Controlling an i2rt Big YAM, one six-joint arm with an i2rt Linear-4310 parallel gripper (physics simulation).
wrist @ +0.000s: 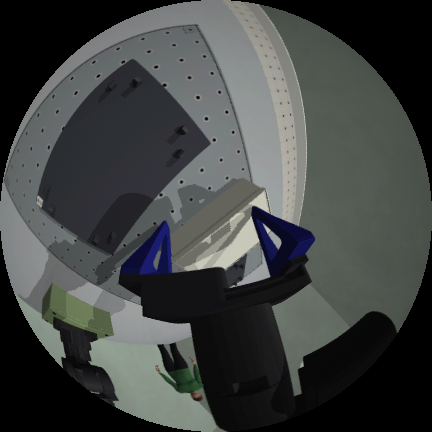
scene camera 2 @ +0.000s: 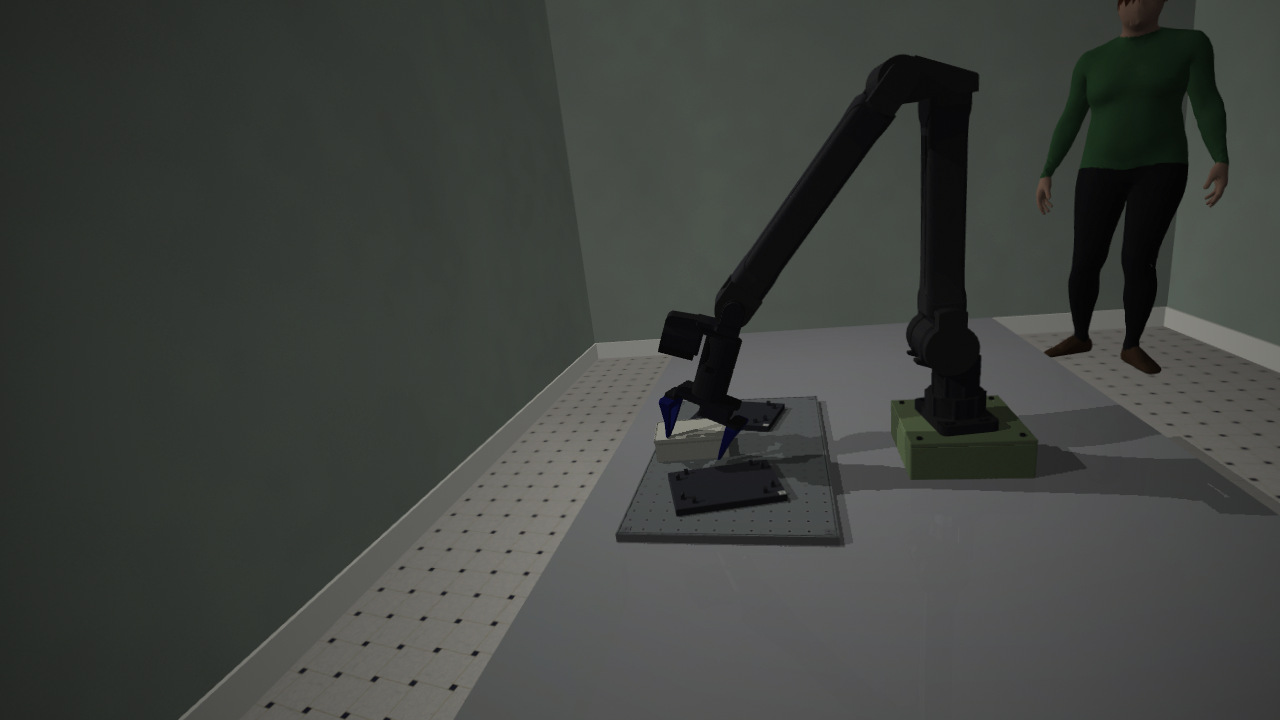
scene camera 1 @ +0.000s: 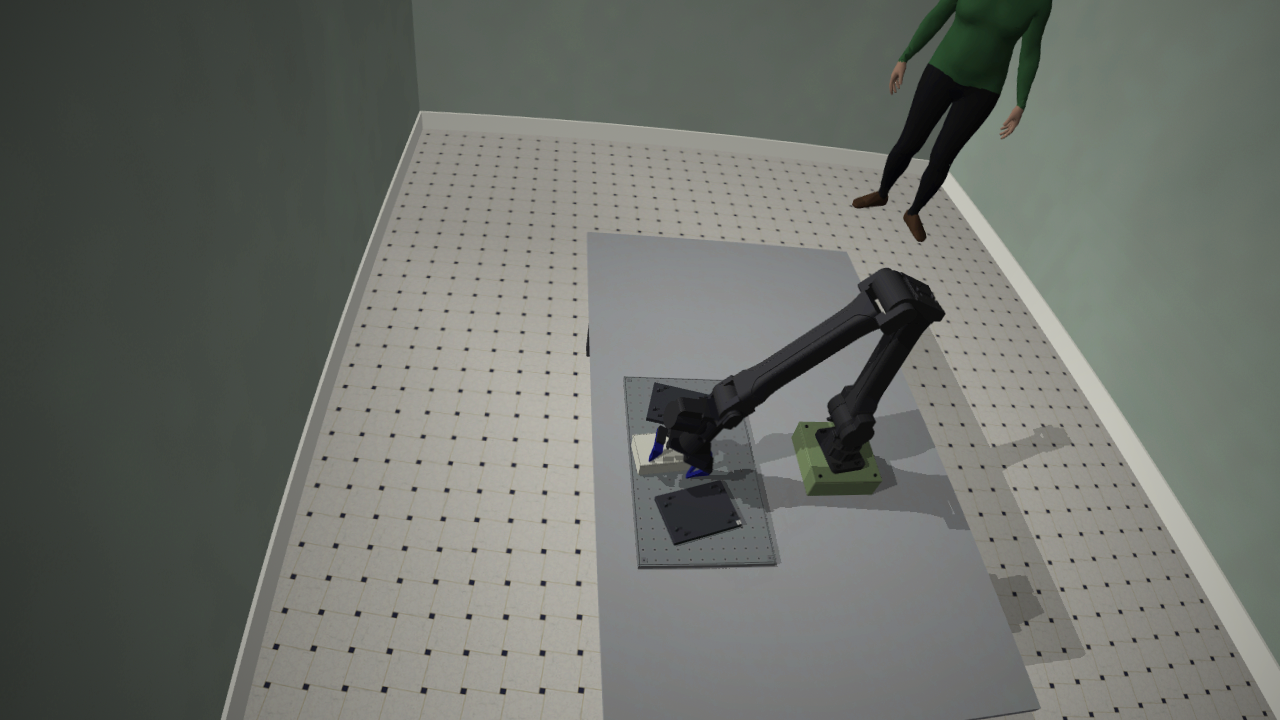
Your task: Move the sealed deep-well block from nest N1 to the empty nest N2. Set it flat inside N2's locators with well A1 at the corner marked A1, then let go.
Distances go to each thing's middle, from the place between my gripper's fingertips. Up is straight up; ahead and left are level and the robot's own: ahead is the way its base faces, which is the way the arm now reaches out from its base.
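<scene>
The white block (scene camera 1: 670, 460) sits 50 mm to the right of my hand. Then there's the grey perforated plate (wrist: 181, 62), and that's 20 mm to the right of my hand, 70 mm behind it and 30 mm below it.
</scene>
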